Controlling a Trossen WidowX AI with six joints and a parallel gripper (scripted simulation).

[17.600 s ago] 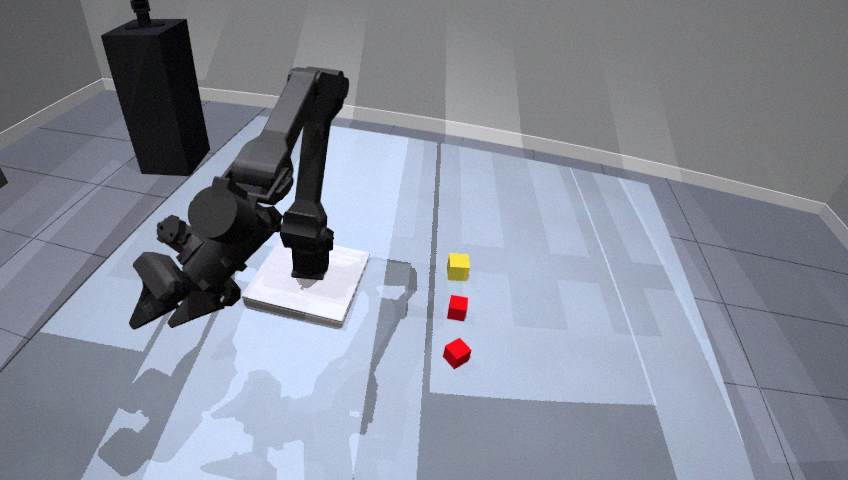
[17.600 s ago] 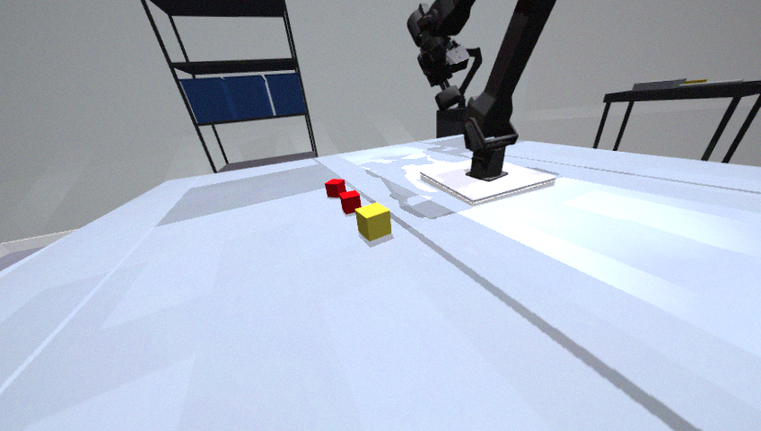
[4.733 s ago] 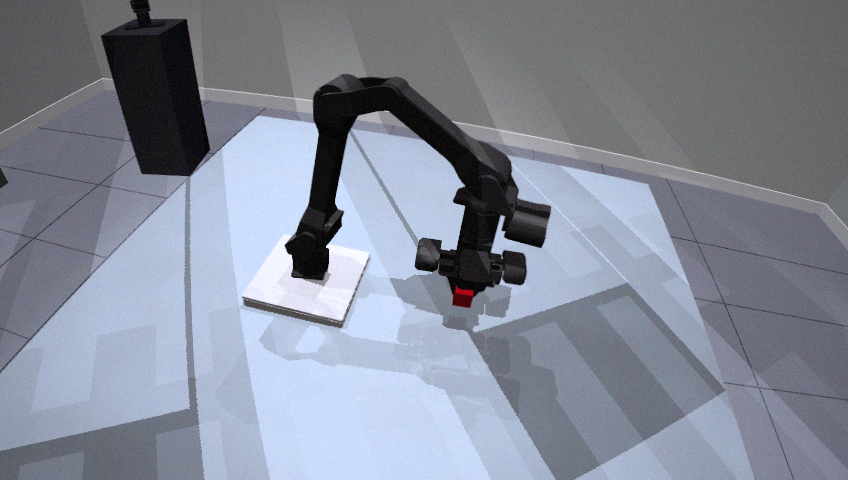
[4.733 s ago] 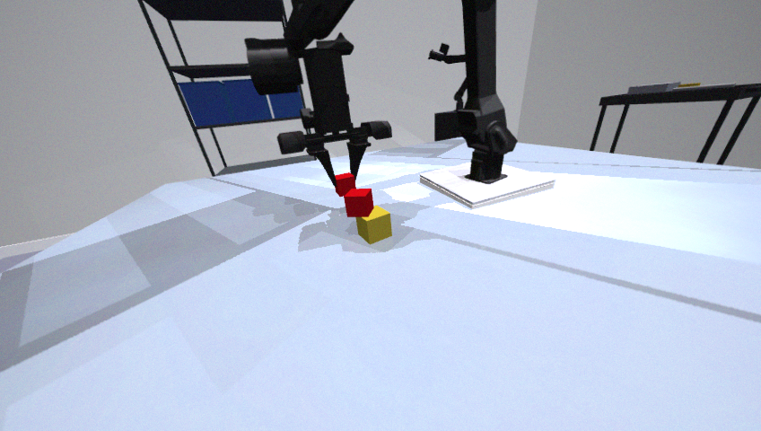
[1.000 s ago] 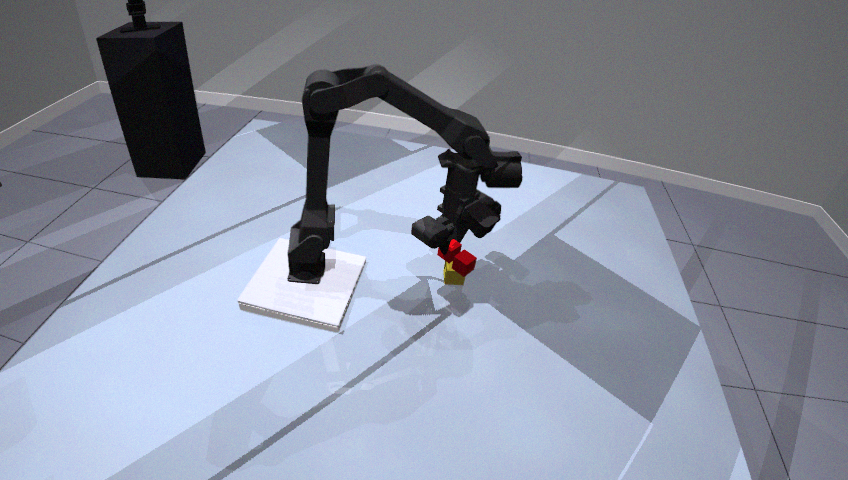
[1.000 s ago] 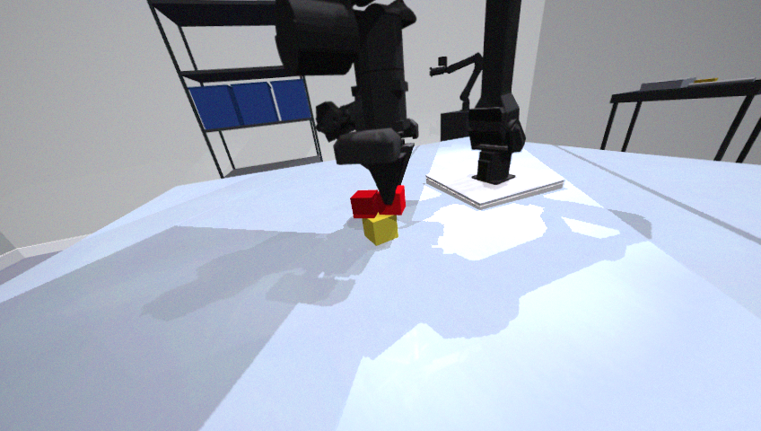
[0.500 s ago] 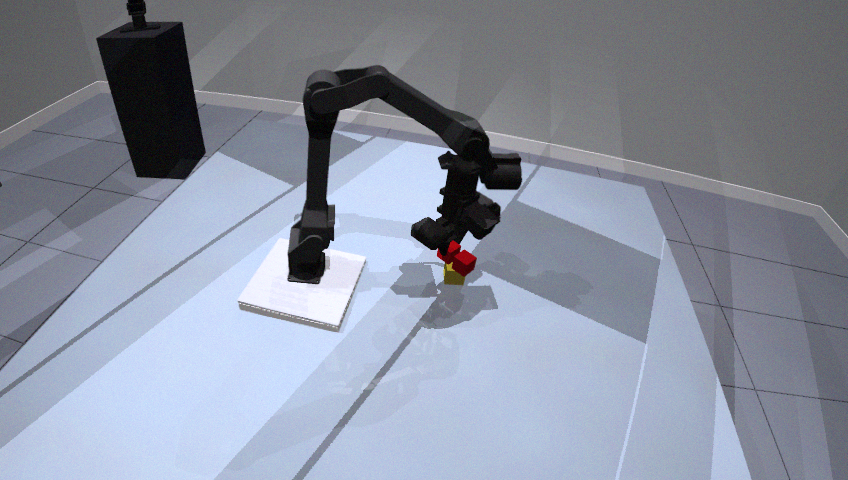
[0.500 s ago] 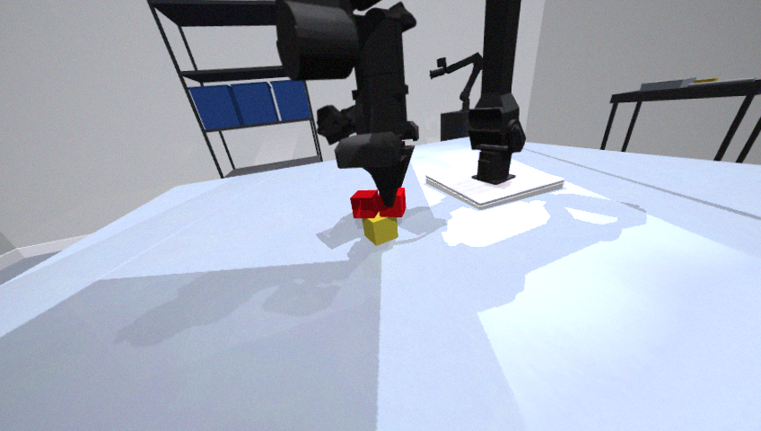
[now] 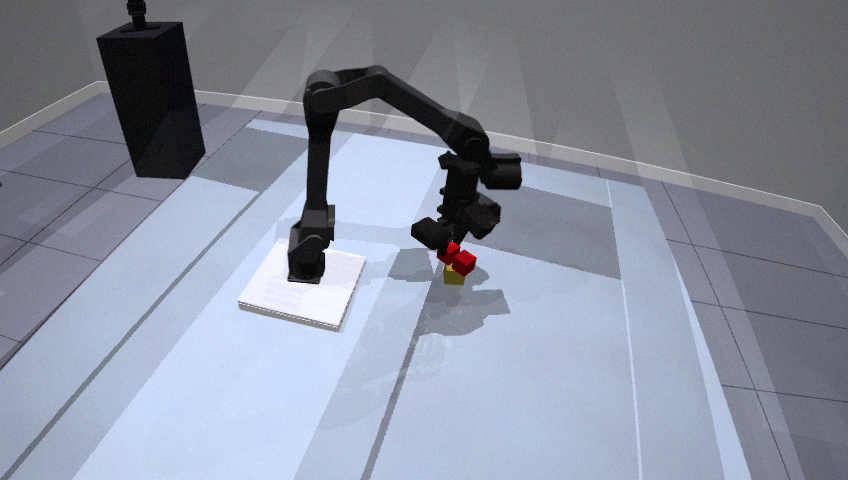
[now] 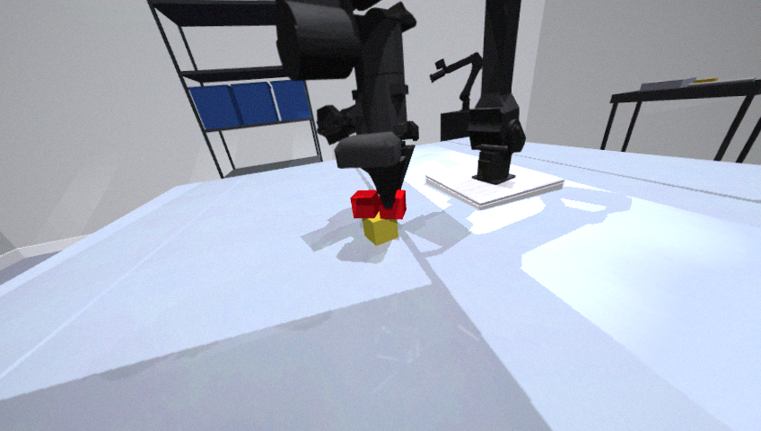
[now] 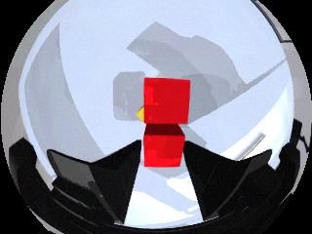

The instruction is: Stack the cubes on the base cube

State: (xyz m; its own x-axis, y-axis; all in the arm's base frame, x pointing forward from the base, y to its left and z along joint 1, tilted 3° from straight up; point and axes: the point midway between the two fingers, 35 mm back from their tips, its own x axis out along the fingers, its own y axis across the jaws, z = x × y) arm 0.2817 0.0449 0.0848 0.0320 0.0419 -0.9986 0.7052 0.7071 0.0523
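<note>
Right now my gripper tip is 20 mm short of the yellow base cube, 20 mm to the left of it and 40 mm above it.
</note>
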